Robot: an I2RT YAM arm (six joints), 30 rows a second.
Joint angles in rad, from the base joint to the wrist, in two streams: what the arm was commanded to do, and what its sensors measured. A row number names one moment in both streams.
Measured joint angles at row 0:
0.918 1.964 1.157 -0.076 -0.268 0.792
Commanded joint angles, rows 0 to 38:
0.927 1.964 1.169 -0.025 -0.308 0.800
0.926 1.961 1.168 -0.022 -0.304 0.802
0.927 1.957 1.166 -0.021 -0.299 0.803
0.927 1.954 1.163 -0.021 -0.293 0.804
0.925 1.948 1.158 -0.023 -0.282 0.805
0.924 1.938 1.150 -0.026 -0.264 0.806
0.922 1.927 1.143 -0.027 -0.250 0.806
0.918 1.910 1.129 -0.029 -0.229 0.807
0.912 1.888 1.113 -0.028 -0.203 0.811
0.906 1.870 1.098 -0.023 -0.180 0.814
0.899 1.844 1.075 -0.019 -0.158 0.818
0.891 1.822 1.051 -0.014 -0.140 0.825
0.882 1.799 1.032 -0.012 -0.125 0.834
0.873 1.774 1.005 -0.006 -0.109 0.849
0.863 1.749 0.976 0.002 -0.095 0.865
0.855 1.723 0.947 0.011 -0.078 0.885
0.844 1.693 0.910 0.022 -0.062 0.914
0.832 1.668 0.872 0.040 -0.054 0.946
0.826 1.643 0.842 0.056 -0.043 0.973
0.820 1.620 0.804 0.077 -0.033 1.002
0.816 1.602 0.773 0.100 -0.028 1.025
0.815 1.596 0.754 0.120 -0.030 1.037
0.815 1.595 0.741 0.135 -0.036 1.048
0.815 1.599 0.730 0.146 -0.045 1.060
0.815 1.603 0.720 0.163 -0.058 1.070
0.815 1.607 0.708 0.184 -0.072 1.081
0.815 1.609 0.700 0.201 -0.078 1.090
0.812 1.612 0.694 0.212 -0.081 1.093
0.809 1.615 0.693 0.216 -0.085 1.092
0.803 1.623 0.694 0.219 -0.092 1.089
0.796 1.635 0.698 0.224 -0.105 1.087
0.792 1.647 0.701 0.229 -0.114 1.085
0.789 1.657 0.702 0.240 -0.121 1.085
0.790 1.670 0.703 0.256 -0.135 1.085
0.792 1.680 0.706 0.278 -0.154 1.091
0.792 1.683 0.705 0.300 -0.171 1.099
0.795 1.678 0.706 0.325 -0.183 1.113
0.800 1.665 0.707 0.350 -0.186 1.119
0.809 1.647 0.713 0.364 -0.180 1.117
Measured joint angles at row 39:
0.794 1.674 0.694 0.238 -0.146 1.084
